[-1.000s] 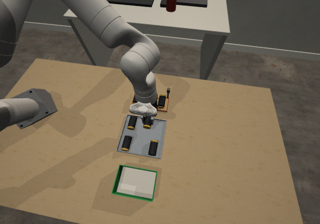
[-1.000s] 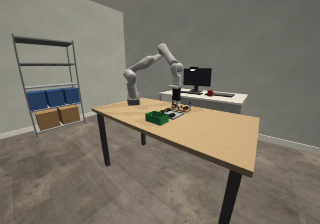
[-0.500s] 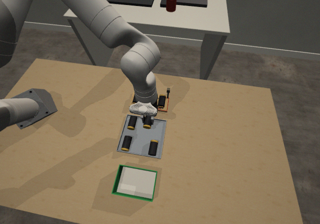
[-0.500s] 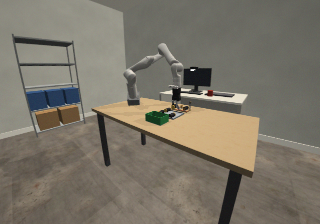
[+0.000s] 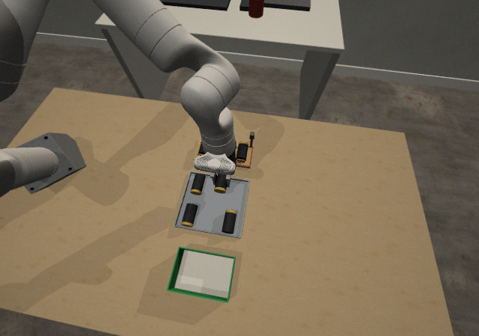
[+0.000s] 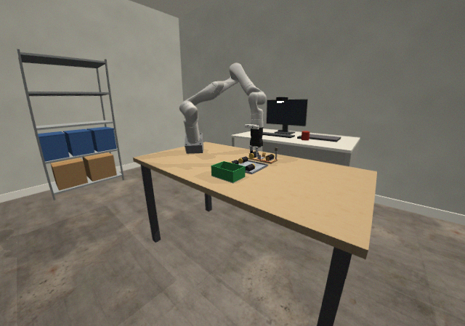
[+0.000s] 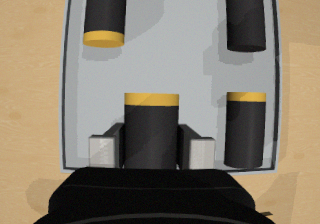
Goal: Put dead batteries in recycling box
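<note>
Now: hand 70 mm above the grey tray, 50 mm to the left of it and 20 mm past it. Also, from my hand: green recycling box (240 mm to the right, 60 mm below).
</note>
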